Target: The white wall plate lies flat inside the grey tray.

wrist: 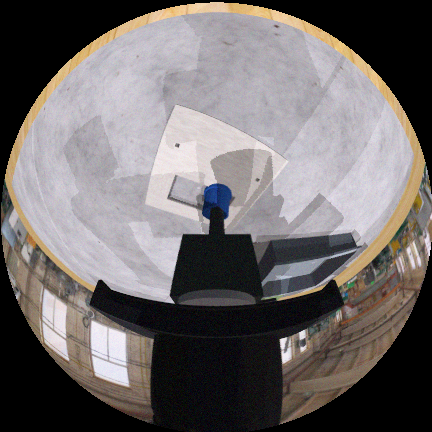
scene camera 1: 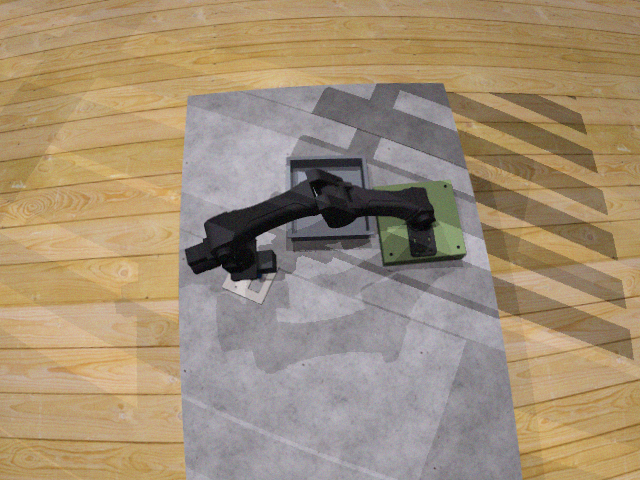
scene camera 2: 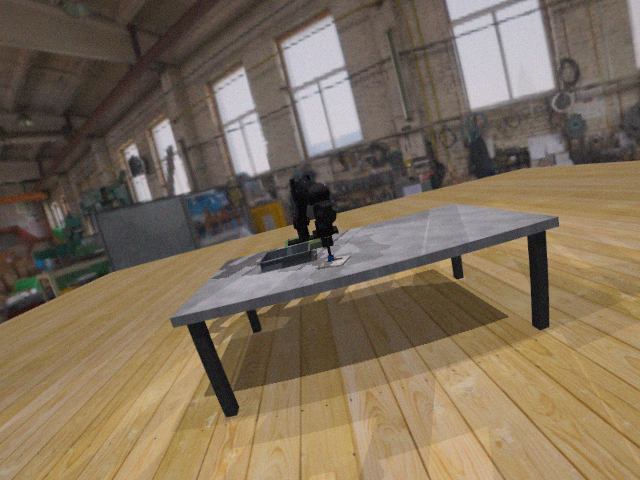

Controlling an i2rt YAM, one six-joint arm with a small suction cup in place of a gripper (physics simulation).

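Note:
The white wall plate (scene camera 1: 239,289) (scene camera 2: 341,260) (wrist: 189,141) lies flat on the grey table, left of and in front of the grey tray (scene camera 1: 328,162) (scene camera 2: 285,260) (wrist: 306,252). It has a rectangular opening in its middle. My suction cup (scene camera 2: 330,257) (wrist: 217,199), blue-tipped, points straight down and sits on the plate's solid face just beside the opening. In the overhead view the arm's wrist covers most of the plate and the cup. The tray is empty, with the arm reaching across above it.
The arm's green base plate (scene camera 1: 448,210) is bolted to the table right of the tray. The table's left edge (scene camera 1: 182,286) runs close beside the wall plate. A wooden floor surrounds the table.

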